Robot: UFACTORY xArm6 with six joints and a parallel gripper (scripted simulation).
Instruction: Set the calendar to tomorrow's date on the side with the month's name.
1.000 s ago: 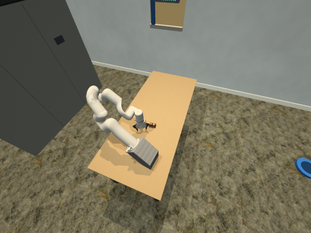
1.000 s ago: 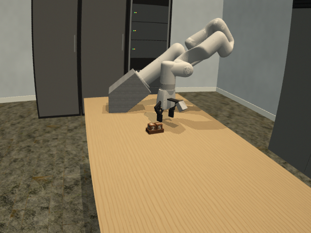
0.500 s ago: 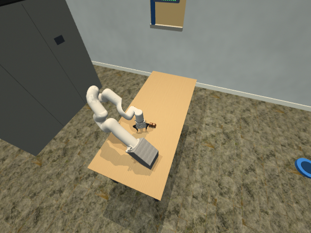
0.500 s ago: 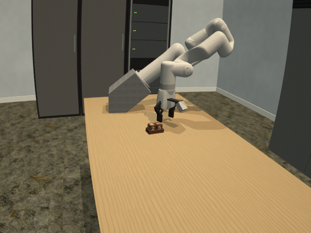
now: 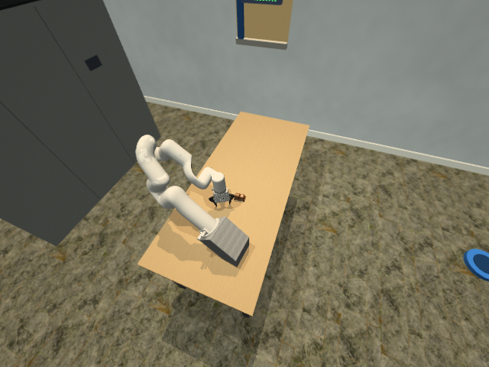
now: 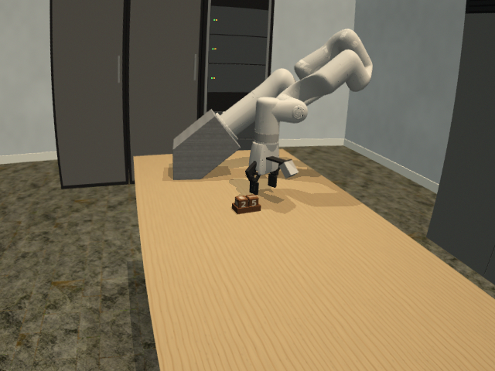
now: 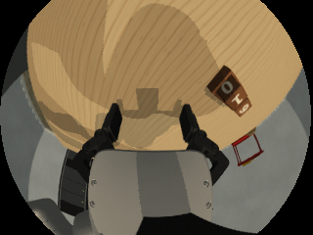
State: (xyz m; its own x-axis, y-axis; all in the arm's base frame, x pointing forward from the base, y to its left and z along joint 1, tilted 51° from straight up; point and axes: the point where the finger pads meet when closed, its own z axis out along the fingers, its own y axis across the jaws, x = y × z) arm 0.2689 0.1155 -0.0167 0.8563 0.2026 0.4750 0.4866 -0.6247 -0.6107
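Right now my hand is 9 cm to the left of the brown calendar tray, 9 cm short of it and 2 cm above it.
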